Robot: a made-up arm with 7 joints.
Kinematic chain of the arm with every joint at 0, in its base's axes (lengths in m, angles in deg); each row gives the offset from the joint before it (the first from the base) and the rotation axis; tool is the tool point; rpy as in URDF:
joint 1: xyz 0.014 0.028 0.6 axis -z
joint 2: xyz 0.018 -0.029 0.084 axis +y
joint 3: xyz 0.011 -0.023 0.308 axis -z
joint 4: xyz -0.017 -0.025 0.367 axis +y
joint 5: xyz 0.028 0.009 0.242 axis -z
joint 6: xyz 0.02 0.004 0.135 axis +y
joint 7: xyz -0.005 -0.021 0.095 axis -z
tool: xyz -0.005 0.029 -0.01 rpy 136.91 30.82 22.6
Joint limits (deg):
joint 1: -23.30..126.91
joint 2: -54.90..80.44
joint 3: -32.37..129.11
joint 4: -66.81..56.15
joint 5: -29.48..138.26
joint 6: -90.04..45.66
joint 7: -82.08..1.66
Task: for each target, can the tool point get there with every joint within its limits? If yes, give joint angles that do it. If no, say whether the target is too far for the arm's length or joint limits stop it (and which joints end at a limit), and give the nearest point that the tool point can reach.
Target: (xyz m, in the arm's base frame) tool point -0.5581 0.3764 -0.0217
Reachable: no: joint limits stop it (at a limit: joint 2, joint 4, joint 5, joint 6, joint 7) | nearest point -0.7701 0.5055 0.8011 | short by 0.859 m
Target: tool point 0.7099 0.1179 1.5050
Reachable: yes | joints 14.30 39.60 85.43 -41.34 112.62 14.45 -64.48
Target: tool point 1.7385 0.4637 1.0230
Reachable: no: too far | nearest point 1.1269 0.3092 0.9015 | short by 0.642 m
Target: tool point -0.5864 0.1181 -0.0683
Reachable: no: joint limits stop it (at a limit: joint 1, joint 2, joint 4, joint 6, joint 7) | nearest point -0.7417 -0.5322 0.4696 | short by 0.858 m
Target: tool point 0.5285 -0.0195 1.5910
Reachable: yes | joints 38.77 17.09 110.02 -50.94 92.72 -1.43 -43.42
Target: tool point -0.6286 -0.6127 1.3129
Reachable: yes | joints 114.41 52.09 77.71 28.86 54.04 34.09 -12.84
